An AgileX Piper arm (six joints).
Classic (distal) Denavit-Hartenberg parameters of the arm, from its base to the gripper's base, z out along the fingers. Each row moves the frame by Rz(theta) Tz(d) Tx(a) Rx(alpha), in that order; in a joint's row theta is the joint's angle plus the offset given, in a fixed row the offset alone. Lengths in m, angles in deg.
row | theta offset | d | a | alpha
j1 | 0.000 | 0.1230 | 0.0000 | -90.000
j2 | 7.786 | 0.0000 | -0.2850 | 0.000
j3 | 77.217 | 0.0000 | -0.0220 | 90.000
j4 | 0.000 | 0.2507 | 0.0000 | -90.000
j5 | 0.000 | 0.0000 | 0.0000 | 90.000
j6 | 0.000 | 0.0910 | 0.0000 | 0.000
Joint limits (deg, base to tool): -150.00..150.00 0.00..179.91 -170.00..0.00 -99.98..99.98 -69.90..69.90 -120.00..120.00
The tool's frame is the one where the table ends.
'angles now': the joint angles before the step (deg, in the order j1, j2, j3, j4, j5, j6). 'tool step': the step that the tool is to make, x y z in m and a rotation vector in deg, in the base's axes. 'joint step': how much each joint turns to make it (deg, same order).
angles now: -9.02, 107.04, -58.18, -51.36, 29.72, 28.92
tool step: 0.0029, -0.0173, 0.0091, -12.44, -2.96, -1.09
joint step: -0.29, 0.50, 0.13, -22.15, 5.30, 16.79
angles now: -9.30, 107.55, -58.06, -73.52, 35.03, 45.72
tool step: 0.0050, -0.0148, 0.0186, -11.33, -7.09, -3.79
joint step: -0.22, 0.21, -0.83, -16.44, 8.32, 15.05
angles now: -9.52, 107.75, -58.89, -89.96, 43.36, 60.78
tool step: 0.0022, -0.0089, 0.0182, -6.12, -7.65, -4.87
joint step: -0.18, -0.16, -1.34, -6.54, 7.08, 9.15
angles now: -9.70, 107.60, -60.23, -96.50, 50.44, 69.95
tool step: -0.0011, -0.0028, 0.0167, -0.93, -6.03, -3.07
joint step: -0.08, -1.43, -1.04, -0.60, 2.60, 4.27
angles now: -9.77, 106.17, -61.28, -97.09, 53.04, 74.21
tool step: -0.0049, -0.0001, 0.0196, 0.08, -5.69, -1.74
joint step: 0.01, -2.72, -0.30, 0.08, 1.03, 3.07
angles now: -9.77, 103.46, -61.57, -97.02, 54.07, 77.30
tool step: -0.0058, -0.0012, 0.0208, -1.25, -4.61, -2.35
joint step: -0.01, -2.44, -0.75, 0.09, 2.35, 1.57
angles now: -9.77, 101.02, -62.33, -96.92, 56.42, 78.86
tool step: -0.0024, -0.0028, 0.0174, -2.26, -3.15, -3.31
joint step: 0.00, -0.89, -1.92, 0.19, 3.75, 0.27
